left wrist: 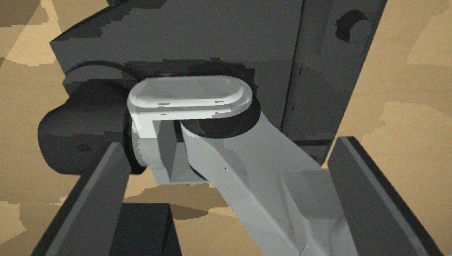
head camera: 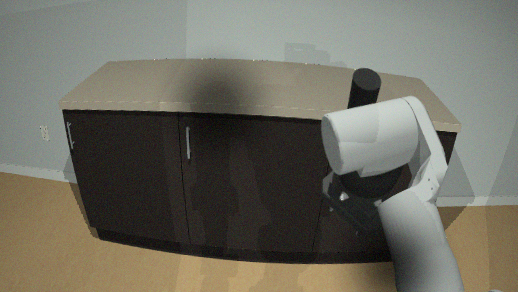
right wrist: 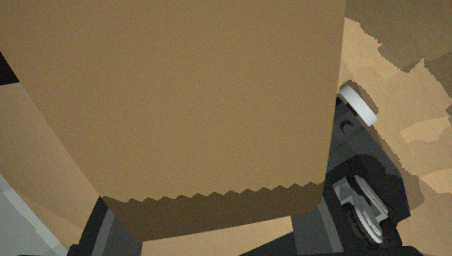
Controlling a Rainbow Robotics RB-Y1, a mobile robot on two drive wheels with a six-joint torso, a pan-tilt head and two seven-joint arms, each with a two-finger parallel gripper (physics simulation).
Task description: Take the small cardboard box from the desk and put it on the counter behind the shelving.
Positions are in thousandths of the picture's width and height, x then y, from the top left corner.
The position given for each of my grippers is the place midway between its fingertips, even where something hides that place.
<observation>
In view: my left gripper (left wrist: 508,596), a small cardboard box (right wrist: 406,486) and a counter (head camera: 424,543).
The left wrist view misses the small cardboard box: it is out of frame.
</observation>
